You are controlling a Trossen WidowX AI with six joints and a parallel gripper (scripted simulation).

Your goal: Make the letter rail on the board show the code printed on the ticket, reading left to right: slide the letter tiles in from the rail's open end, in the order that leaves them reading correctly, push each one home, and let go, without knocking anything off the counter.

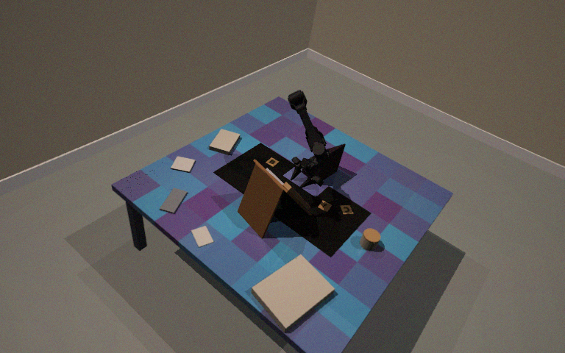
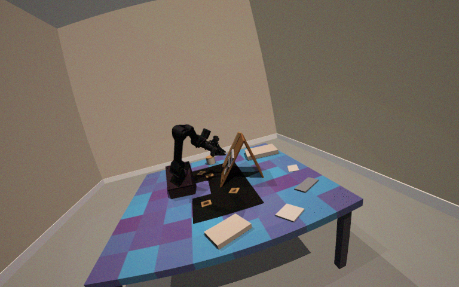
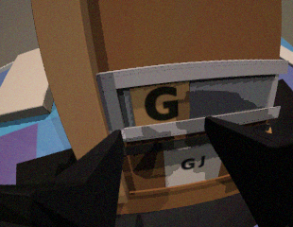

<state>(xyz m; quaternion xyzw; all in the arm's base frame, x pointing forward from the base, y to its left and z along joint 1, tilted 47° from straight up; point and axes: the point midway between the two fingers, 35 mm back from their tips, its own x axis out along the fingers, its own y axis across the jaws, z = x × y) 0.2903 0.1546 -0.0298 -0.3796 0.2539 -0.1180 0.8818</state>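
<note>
Now: the tan letter tile 40 mm ahead of my gripper tip, 10 mm to the right of it and 20 mm below it. The rest, counted from my gripper tip: large cream slab (300 mm ahead, 350 mm to the left, 160 mm below); then ticket (20 mm behind, 40 mm to the right, 100 mm below); then black mat (120 mm behind, 90 mm to the right, 180 mm below).
</note>
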